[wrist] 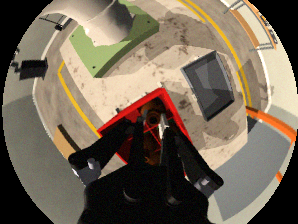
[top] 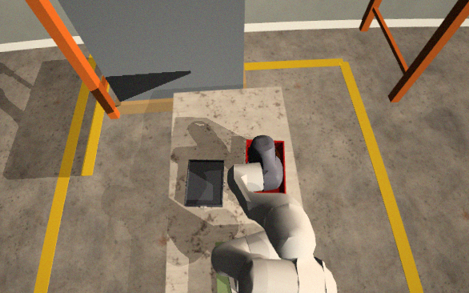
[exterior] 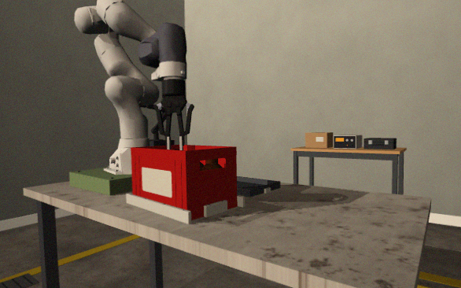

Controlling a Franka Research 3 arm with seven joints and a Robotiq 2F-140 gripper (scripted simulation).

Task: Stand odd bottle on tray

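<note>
Now: the brown bottle 9 cm to the right of my hand, 9 cm below it and 8 cm ahead of it. Also, from my hand: dark tray 25 cm to the left, 16 cm below, 7 cm ahead; red crate 9 cm below, 8 cm ahead, 5 cm to the right.
</note>
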